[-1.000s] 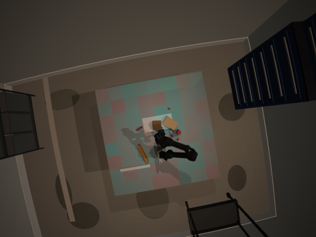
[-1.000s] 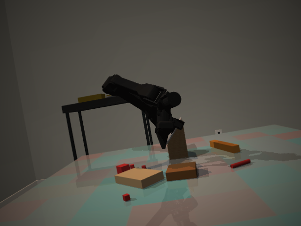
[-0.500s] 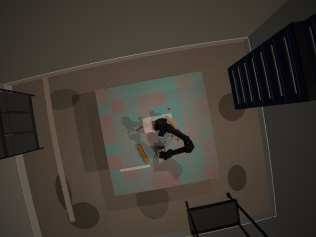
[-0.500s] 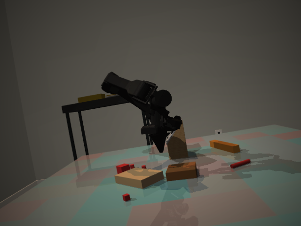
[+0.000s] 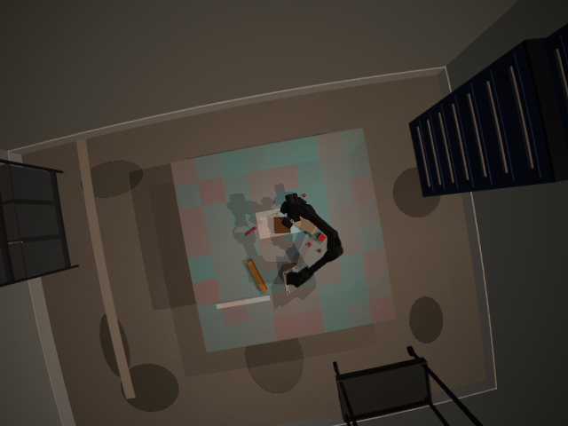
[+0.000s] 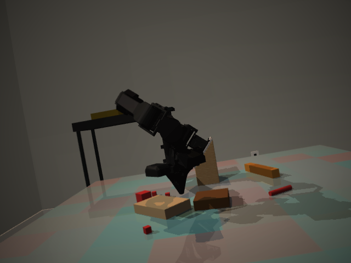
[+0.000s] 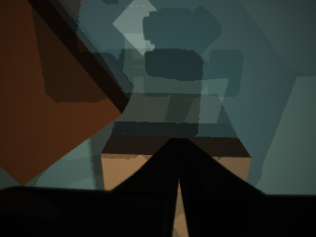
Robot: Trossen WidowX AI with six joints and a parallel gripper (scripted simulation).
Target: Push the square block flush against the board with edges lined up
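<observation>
Now: the tan board 80 mm to the right of my gripper tip, 60 mm behind it and 50 mm below it. Round my gripper tip: orange-brown square block (80 mm behind, 70 mm to the left, 50 mm below); then long orange bar (400 mm behind, 250 mm to the left, 50 mm below); then big red cube (170 mm to the right, 160 mm behind, 40 mm below).
</observation>
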